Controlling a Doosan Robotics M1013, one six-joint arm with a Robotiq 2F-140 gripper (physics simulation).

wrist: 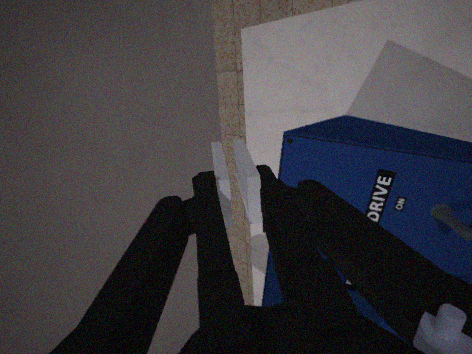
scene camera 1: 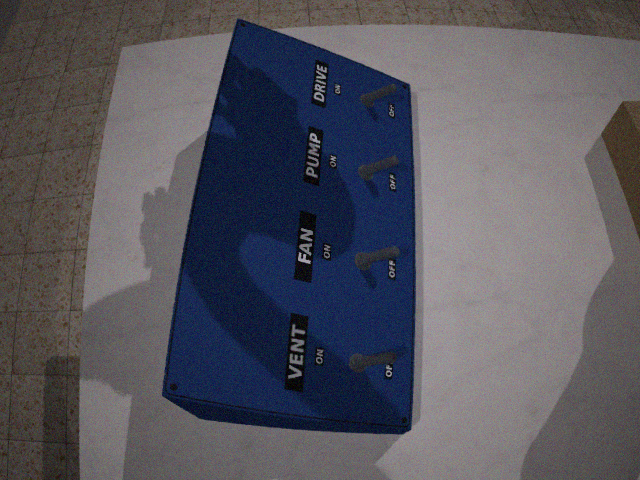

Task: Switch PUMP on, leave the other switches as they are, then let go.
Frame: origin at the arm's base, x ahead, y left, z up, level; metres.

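Seen in the pictures: gripper, fingertip midpoint: [wrist: 228, 159].
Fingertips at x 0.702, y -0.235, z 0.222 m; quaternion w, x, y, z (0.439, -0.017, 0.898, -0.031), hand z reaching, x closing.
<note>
Pixels of each thing's top centre, then the offset from my fingertips to it. "spot": a spot on its surface instead. Level surfaces: height alone.
- PUMP lever, surface spot: [scene camera 1: 379, 167] spot: dx -0.125, dy +0.223, dz -0.216 m
- DRIVE lever, top centre: [scene camera 1: 382, 84] [wrist: 451, 230] dx -0.139, dy +0.099, dz -0.199 m
- FAN lever, surface spot: [scene camera 1: 378, 256] spot: dx -0.115, dy +0.341, dz -0.213 m
- VENT lever, surface spot: [scene camera 1: 373, 360] spot: dx -0.103, dy +0.459, dz -0.213 m
- table, surface height: dz -0.329 m
The blue switch panel [scene camera 1: 206, 361] [wrist: 325, 155] lies on the pale table. The PUMP lever [scene camera 1: 379, 167] leans to its OFF side in the scene view. The DRIVE lever [scene camera 1: 378, 96] [wrist: 450, 220], FAN lever [scene camera 1: 378, 256] and VENT lever [scene camera 1: 373, 360] also lean to OFF. The PUMP lever does not show in the wrist view. My gripper [wrist: 228, 159] is shut to a narrow gap with nothing between its pale pads. In the wrist view the pads are left of the panel's DRIVE end, apart from the levers. The gripper itself does not show in the scene view.
A brown block [scene camera 1: 625, 149] shows at the right edge of the scene view. Arm shadows fall across the panel and the table [scene camera 1: 491, 170] [wrist: 300, 75]. The tiled floor [scene camera 1: 41, 206] [wrist: 230, 95] shows beyond the table edge.
</note>
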